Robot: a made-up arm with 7 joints. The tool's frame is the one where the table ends. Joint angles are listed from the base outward.
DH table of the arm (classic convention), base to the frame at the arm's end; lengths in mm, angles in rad. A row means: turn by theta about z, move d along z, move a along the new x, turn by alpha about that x. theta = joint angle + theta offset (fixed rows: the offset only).
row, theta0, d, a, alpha
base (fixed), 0, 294.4, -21.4, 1.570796
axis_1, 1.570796, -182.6, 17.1, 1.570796
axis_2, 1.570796, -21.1, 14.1, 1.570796
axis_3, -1.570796, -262.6, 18, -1.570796
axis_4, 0, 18, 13.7, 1.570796
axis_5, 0, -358.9, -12.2, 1.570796
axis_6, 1.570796, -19.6, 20, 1.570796
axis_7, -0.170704, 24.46, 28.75, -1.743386
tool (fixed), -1.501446, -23.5, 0, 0
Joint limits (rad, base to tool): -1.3..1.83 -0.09..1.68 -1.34..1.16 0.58..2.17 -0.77..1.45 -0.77..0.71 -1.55..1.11
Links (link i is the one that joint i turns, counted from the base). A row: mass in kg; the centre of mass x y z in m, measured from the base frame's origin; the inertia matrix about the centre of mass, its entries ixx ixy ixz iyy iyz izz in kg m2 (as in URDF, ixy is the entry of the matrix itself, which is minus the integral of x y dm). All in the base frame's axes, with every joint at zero. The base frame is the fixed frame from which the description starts. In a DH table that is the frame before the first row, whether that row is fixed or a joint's. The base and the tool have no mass.
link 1: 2.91; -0.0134 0.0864 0.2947; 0.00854 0 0 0.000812 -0.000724 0.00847
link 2: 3.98; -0.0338 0.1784 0.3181; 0.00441 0 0 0.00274 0 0.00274
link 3: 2.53; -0.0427 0.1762 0.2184; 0.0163 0 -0.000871 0.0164 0 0.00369
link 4: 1.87; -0.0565 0.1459 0.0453; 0.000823 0 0 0.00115 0 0.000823
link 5: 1.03; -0.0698 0.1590 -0.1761; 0.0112 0 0.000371 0.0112 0 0.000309
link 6: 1.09; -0.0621 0.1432 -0.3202; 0.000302 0 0 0.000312 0 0.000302
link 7: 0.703; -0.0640 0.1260 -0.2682; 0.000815 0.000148 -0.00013 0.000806 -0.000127 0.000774
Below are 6 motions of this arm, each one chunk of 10 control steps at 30 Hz.
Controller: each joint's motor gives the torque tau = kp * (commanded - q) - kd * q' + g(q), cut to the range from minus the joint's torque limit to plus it. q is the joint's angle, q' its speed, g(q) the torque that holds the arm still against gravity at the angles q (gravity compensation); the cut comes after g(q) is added. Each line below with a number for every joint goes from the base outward.
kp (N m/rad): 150 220 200 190 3.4 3.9 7.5
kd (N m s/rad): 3 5.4 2.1 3.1 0.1 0.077 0.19
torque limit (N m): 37 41 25 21 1 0.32 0.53
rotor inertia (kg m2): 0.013 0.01 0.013 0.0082 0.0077 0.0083 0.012
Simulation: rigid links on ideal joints. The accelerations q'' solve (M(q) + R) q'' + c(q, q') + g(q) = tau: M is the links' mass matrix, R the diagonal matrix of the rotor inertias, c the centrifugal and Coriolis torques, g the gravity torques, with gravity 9.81 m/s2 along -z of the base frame. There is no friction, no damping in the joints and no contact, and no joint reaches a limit. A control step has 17 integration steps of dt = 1/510 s. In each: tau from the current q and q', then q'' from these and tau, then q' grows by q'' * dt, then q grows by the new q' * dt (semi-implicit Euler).
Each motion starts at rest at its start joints. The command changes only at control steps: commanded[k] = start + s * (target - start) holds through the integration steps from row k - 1 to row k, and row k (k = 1, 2, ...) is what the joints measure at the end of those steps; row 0 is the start. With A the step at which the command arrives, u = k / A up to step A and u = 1 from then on. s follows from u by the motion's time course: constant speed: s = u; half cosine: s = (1 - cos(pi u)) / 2; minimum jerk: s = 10 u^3 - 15 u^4 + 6 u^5; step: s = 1 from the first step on.
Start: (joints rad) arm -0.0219 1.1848 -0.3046 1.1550 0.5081 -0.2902 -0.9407
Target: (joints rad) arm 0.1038 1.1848 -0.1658 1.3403 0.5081 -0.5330 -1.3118
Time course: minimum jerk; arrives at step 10
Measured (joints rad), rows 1 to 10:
1: -0.0222 1.1847 -0.3038 1.1556 0.5075 -0.2907 -0.9415
2: -0.0234 1.1843 -0.2993 1.1595 0.5036 -0.2943 -0.9480
3: -0.0231 1.1832 -0.2889 1.1710 0.4925 -0.3066 -0.9685
4: -0.0166 1.1811 -0.2720 1.1935 0.4723 -0.3333 -1.0108
5: 0.0005 1.1775 -0.2493 1.2272 0.4467 -0.3770 -1.0757
6: 0.0295 1.1732 -0.2229 1.2687 0.4251 -0.4343 -1.1560
7: 0.0671 1.1701 -0.1957 1.3117 0.4202 -0.4965 -1.2383
8: 0.1061 1.1710 -0.1710 1.3477 0.4422 -0.5515 -1.3072
9: 0.1383 1.1778 -0.1517 1.3695 0.4930 -0.5878 -1.3508
10: 0.1564 1.1893 -0.1397 1.3736 0.5614 -0.5984 -1.3649

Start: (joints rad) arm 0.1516 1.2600 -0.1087 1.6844 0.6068 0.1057 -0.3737
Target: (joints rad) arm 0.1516 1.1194 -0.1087 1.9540 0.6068 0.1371 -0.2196
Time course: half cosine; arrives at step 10
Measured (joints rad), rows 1 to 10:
1: 0.1510 1.2591 -0.1078 1.6865 0.6066 0.1055 -0.3724
2: 0.1499 1.2548 -0.1058 1.6962 0.6062 0.1046 -0.3663
3: 0.1496 1.2446 -0.1042 1.7195 0.6060 0.1036 -0.3523
4: 0.1506 1.2269 -0.1042 1.7582 0.6063 0.1037 -0.3305
5: 0.1521 1.2023 -0.1063 1.8084 0.6070 0.1072 -0.3041
6: 0.1531 1.1742 -0.1100 1.8624 0.6073 0.1151 -0.2776
7: 0.1528 1.1473 -0.1140 1.9113 0.6058 0.1269 -0.2547
8: 0.1517 1.1261 -0.1165 1.9484 0.6023 0.1402 -0.2370
9: 0.1511 1.1131 -0.1167 1.9699 0.5980 0.1515 -0.2252
10: 0.1519 1.1090 -0.1149 1.9751 0.5953 0.1580 -0.2192

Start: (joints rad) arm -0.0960 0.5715 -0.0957 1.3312 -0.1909 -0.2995 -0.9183
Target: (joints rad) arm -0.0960 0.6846 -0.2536 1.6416 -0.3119 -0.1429 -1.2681
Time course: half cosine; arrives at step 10
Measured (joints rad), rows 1 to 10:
1: -0.0969 0.5738 -0.0986 1.3348 -0.1927 -0.2987 -0.9210
2: -0.1005 0.5821 -0.1090 1.3499 -0.2007 -0.2948 -0.9330
3: -0.1065 0.5965 -0.1277 1.3809 -0.2182 -0.2849 -0.9604
4: -0.1114 0.6136 -0.1522 1.4248 -0.2439 -0.2669 -1.0046
5: -0.1120 0.6304 -0.1795 1.4763 -0.2724 -0.2408 -1.0621
6: -0.1073 0.6450 -0.2063 1.5301 -0.2973 -0.2092 -1.1260
7: -0.0990 0.6568 -0.2295 1.5814 -0.3121 -0.1768 -1.1884
8: -0.0895 0.6658 -0.2464 1.6247 -0.3125 -0.1487 -1.2411
9: -0.0813 0.6720 -0.2556 1.6546 -0.2982 -0.1295 -1.2779
10: -0.0760 0.6749 -0.2567 1.6668 -0.2737 -0.1216 -1.2949

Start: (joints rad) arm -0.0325 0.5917 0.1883 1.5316 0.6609 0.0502 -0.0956
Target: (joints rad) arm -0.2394 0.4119 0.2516 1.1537 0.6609 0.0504 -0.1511
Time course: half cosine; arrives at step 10
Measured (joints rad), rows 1 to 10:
1: -0.0320 0.5899 0.1899 1.5285 0.6603 0.0510 -0.0963
2: -0.0312 0.5827 0.1963 1.5143 0.6591 0.0542 -0.0995
3: -0.0330 0.5687 0.2084 1.4824 0.6595 0.0607 -0.1062
4: -0.0428 0.5496 0.2235 1.4323 0.6655 0.0692 -0.1158
5: -0.0655 0.5272 0.2376 1.3693 0.6779 0.0766 -0.1264
6: -0.1024 0.5021 0.2475 1.3010 0.6934 0.0797 -0.1361
7: -0.1509 0.4740 0.2521 1.2348 0.7055 0.0763 -0.1436
8: -0.2058 0.4439 0.2517 1.1770 0.7078 0.0657 -0.1482
9: -0.2608 0.4147 0.2471 1.1336 0.6970 0.0486 -0.1500
10: -0.3092 0.3908 0.2393 1.1090 0.6738 0.0278 -0.1490

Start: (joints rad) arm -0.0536 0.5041 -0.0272 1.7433 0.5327 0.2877 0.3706
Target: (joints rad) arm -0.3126 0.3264 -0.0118 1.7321 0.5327 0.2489 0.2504
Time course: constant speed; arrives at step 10
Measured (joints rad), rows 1 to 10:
1: -0.0602 0.4966 -0.0202 1.7458 0.5325 0.2879 0.3677
2: -0.0765 0.4811 -0.0105 1.7493 0.5372 0.2887 0.3591
3: -0.1003 0.4625 -0.0080 1.7499 0.5487 0.2896 0.3459
4: -0.1305 0.4424 -0.0125 1.7468 0.5600 0.2888 0.3303
5: -0.1662 0.4209 -0.0183 1.7414 0.5628 0.2839 0.3144
6: -0.2047 0.3992 -0.0217 1.7353 0.5544 0.2742 0.2998
7: -0.2421 0.3793 -0.0221 1.7299 0.5385 0.2609 0.2867
8: -0.2754 0.3616 -0.0205 1.7260 0.5217 0.2470 0.2749
9: -0.3033 0.3454 -0.0174 1.7243 0.5100 0.2358 0.2638
10: -0.3262 0.3294 -0.0138 1.7246 0.5067 0.2296 0.2530

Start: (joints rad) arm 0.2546 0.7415 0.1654 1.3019 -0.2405 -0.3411 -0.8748
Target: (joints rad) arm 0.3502 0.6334 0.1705 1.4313 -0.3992 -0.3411 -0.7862
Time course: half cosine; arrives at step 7
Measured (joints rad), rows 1 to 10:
1: 0.2546 0.7396 0.1671 1.3041 -0.2440 -0.3413 -0.8734
2: 0.2566 0.7320 0.1716 1.3129 -0.2590 -0.3420 -0.8665
3: 0.2648 0.7162 0.1753 1.3317 -0.2913 -0.3434 -0.8510
4: 0.2826 0.6923 0.1746 1.3601 -0.3387 -0.3453 -0.8279
5: 0.3090 0.6630 0.1688 1.3941 -0.3903 -0.3472 -0.8031
6: 0.3395 0.6347 0.1604 1.4266 -0.4290 -0.3477 -0.7841
7: 0.3671 0.6152 0.1536 1.4501 -0.4389 -0.3455 -0.7767
8: 0.3851 0.6090 0.1531 1.4604 -0.4160 -0.3402 -0.7809
9: 0.3897 0.6148 0.1611 1.4586 -0.3743 -0.3338 -0.7909
10: 0.3828 0.6276 0.1733 1.4488 -0.3357 -0.3289 -0.7985

